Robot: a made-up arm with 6 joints.
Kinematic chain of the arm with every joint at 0, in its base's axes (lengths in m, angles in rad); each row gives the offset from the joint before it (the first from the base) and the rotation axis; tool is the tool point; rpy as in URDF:
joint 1: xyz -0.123 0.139 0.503 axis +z
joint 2: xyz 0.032 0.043 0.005 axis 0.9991 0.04 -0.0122
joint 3: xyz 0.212 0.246 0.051 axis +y
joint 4: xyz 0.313 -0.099 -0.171 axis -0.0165 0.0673 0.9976
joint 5: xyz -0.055 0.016 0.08 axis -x
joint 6: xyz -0.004 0 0.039 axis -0.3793 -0.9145 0.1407
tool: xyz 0.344 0.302 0.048 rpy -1.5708 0 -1.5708
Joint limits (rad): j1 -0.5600..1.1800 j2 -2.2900..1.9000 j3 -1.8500..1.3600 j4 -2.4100..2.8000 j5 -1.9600..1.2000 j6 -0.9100..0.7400
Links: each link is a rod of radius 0.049 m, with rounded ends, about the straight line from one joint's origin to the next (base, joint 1, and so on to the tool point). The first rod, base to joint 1, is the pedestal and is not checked.
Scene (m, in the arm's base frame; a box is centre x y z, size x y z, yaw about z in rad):
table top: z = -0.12
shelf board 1: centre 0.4 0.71 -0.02 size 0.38 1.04 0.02 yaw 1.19
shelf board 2: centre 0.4 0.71 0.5 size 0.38 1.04 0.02 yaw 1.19
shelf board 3: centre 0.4 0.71 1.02 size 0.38 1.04 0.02 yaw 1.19
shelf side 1: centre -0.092 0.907 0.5 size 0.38 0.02 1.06 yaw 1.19
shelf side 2: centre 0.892 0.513 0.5 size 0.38 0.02 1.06 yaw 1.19
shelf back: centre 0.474 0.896 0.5 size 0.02 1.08 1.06 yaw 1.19
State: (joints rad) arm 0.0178 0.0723 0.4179 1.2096 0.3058 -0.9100
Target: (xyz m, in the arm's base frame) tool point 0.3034 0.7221 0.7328
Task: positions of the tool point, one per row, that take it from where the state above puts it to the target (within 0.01 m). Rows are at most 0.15 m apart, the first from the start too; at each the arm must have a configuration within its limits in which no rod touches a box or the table.
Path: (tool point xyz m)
1: 0.1229 0.6182 0.2449
2: 0.0900 0.5364 0.2444
3: 0.0573 0.4507 0.2542
4: 0.0976 0.4971 0.3680
5: 0.1340 0.5026 0.4940
6: 0.1601 0.4660 0.6198
7: 0.1708 0.3908 0.7328
8: 0.2230 0.5016 0.7558
9: 0.2685 0.6136 0.7555
10: 0.3034 0.7221 0.7328

